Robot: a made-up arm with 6 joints. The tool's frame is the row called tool.
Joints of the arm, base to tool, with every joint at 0 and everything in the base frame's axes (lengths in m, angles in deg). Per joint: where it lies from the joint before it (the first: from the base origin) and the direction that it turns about. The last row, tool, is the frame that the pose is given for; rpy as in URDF.
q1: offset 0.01 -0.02 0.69 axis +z
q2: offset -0.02 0 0.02 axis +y
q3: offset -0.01 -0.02 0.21 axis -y
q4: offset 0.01 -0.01 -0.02 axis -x
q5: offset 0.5 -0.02 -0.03 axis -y
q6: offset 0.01 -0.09 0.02 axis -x
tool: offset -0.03 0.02 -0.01 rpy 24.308 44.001 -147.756
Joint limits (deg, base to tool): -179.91..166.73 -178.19..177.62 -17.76..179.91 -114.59..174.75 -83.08..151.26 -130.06..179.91
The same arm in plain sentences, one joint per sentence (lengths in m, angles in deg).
The arm has six revolute joints in a row. What follows holds with every joint at zero, and every direction is one of the base frame's. The first joint sits 0.01 m along +x and 0.02 m along -y and 0.69 m along +z from the base frame's origin and rotates about +z, from -179.91 to 166.73 deg. The second joint sits 0.02 m along -x and 0.02 m along +z from the first joint and rotates about +y, from -178.19 to 177.62 deg. The third joint sits 0.01 m along -x and 0.02 m along -y and 0.21 m along +z from the second joint and rotates about -y, from -17.76 to 179.91 deg. The fourth joint sits 0.01 m along +x and 0.01 m along -y and 0.02 m along -z from the third joint and rotates about -x, from -114.59 to 174.75 deg. The fifth joint sits 0.5 m along +x and 0.02 m along -y and 0.03 m along -z from the fourth joint and rotates about -y, from -83.08 to 151.26 deg. The sixth joint sits 0.01 m along +x and 0.09 m along -y and 0.02 m along +z from the fifth joint and rotates about -x, from -130.06 to 179.91 deg. The tool frame, which is the frame that the pose is given for, sits 0.03 m along -x and 0.02 m along +y and 0.01 m along -z from the sixth joint; its axes are the base frame's turned by roll 24.31, pitch 44 and yaw -147.76 deg (as in URDF: about the fixed x, then y, then z).
